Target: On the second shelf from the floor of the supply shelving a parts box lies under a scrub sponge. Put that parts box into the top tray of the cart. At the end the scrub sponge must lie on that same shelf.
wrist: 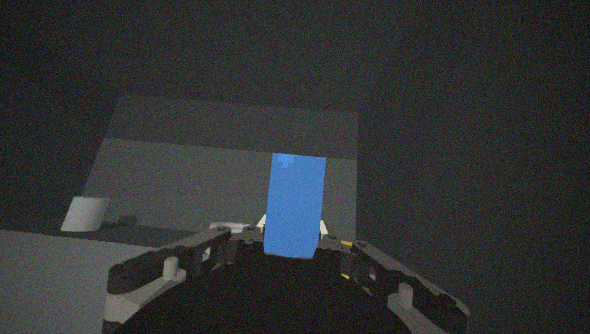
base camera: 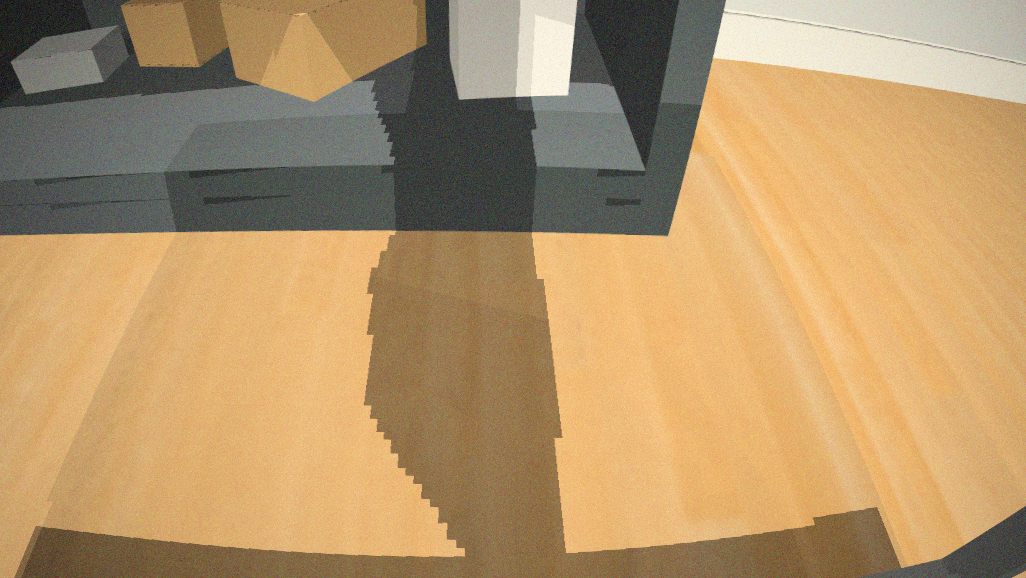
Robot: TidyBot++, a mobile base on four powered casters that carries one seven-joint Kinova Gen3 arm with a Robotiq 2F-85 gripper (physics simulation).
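Places are measured from the arm's base along level axes (x ahead, y right, z down), in centimetres.
Pixels of known places: gripper, fingertip midpoint: [wrist: 292,227].
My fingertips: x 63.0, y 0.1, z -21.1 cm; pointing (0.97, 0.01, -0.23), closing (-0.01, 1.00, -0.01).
Note:
Ahead of a thing's pixels: the offset from my fingertips to its top centre. "spot": to the spot under its first point.
My gripper [wrist: 292,227] is shut on a long blue block, its pale fingertips at both sides of it. The blue block {dx -1.0, dy +0.0, dz -6.6 cm} [wrist: 294,205] is in the middle of the wrist view, pointing away from me towards the back panel. The fingers and gripper body hide its underside and near end. I cannot tell by its look whether it is the parts box or the scrub sponge. Bits of something yellow {spot: dx +15.1, dy +9.4, dz +3.0 cm} [wrist: 346,243] show behind the right finger. The supply shelving [base camera: 678,136] fills the top of the base view. The cart's top tray is not recognisable in either view.
A grey cylinder {dx +24.5, dy -47.0, dz +0.4 cm} [wrist: 84,214] stands at the left on the shelf, and a pale rim {spot: dx +23.6, dy -13.5, dz +3.4 cm} [wrist: 231,226] shows behind the left finger. On the bottom shelf are a grey box {dx +20.0, dy -57.9, dz +48.2 cm} [base camera: 61,71], a small cardboard box {spot: dx +18.8, dy -41.9, dz +49.1 cm} [base camera: 161,39], a bigger cardboard box {spot: dx +12.4, dy -11.4, dz +48.8 cm} [base camera: 373,35] and a white box {spot: dx +3.7, dy +1.9, dz +47.6 cm} [base camera: 488,50].

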